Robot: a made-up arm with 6 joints.
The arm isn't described. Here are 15 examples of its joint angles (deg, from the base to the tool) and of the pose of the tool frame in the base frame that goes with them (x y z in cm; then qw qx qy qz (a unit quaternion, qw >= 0)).
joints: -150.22 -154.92 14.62 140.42 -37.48 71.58
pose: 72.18 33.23 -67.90 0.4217 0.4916 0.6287 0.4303
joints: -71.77 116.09 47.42 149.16 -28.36 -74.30
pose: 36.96 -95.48 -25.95 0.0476 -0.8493 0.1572 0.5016
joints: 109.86 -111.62 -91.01 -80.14 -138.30 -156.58
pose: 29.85 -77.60 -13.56 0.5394 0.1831 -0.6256 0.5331
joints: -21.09 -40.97 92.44 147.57 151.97 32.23
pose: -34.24 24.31 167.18 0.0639 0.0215 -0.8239 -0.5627
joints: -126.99 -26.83 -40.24 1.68 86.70 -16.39
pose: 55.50 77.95 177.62 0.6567 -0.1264 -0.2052 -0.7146
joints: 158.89 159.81 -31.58 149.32 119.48 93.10
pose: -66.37 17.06 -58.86 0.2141 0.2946 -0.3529 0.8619
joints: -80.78 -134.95 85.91 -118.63 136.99 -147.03
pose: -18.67 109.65 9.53 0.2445 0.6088 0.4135 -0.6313
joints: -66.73 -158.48 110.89 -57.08 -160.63 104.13
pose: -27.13 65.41 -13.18 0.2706 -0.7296 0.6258 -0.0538
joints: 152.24 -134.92 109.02 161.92 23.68 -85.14
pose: 85.27 -49.75 30.69 0.7954 -0.2600 0.1367 -0.5302
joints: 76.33 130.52 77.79 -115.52 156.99 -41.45
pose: 20.55 64.48 -45.30 0.0350 -0.6207 -0.2340 -0.7475
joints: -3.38 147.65 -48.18 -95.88 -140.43 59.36
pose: 98.74 -3.52 -24.53 0.2092 -0.2346 0.3400 0.8863
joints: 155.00 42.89 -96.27 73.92 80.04 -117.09
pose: -27.12 7.23 172.11 0.1381 0.2772 -0.6998 0.6438
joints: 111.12 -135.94 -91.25 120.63 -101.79 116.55
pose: 16.85 -43.03 -46.58 0.1760 -0.9195 0.2080 -0.2833
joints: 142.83 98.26 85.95 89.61 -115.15 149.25
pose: -75.07 58.35 8.41 0.3776 -0.7374 -0.3354 -0.4485
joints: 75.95 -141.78 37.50 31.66 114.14 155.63
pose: -26.26 -105.10 -27.77 0.5441 -0.2372 -0.4953 -0.6343
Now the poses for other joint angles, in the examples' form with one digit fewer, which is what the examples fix.
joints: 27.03 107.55 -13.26 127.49 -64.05 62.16
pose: 127.7 67.7 24.9 0.194 -0.839 0.487 -0.143
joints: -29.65 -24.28 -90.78 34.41 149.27 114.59
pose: -72.8 42.6 143.9 0.558 0.565 -0.048 0.606
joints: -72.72 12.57 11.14 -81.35 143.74 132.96
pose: 8.5 -30.1 204.4 0.044 -0.169 0.961 0.215
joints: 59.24 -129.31 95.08 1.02 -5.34 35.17
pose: -49.8 -97.9 32.2 0.122 0.256 -0.425 0.860
